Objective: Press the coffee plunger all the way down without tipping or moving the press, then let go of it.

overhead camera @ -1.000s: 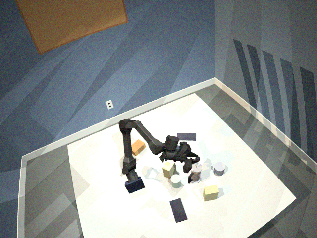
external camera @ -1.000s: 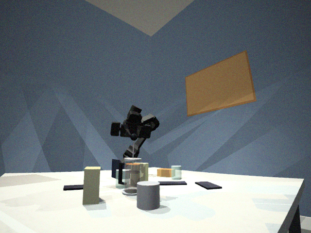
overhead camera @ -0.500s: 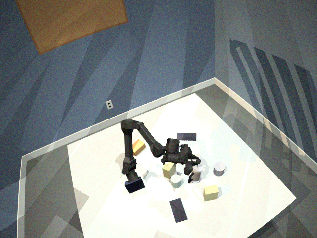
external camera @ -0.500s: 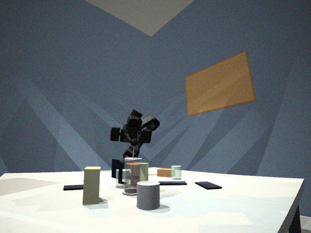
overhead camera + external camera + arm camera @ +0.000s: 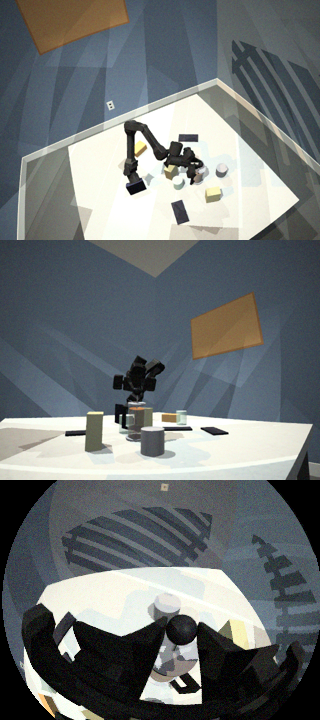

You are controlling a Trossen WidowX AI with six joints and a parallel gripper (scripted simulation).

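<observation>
Right now the glass coffee press is 3 cm behind my gripper tip and 9 cm below it. Round my gripper tip: orange block: 32 cm behind, 41 cm to the left, 16 cm below.
</observation>
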